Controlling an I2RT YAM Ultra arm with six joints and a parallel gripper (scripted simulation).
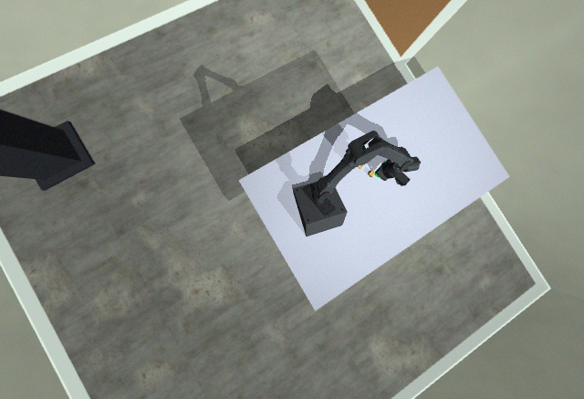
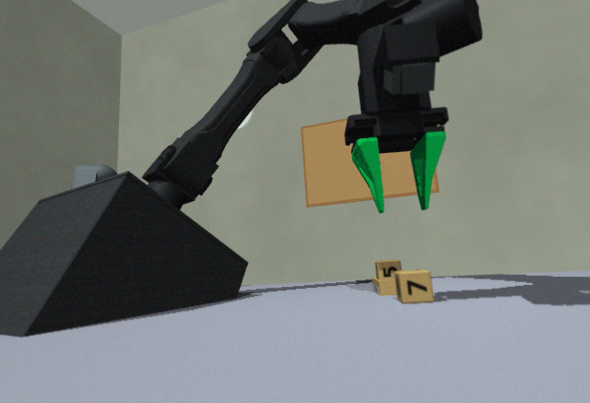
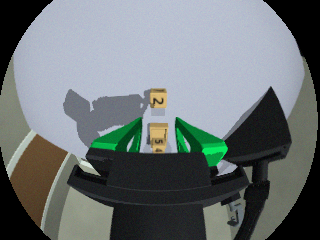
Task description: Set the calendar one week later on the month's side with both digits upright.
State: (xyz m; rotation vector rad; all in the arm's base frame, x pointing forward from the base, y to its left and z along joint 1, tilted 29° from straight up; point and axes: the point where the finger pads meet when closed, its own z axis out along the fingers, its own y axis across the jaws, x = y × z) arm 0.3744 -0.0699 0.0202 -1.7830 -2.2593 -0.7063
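Now: hand 8 cm above the wooden cube. The rest, counted from my hand: wooden tray (10 cm to the left, 9 cm below, 3 cm behind).
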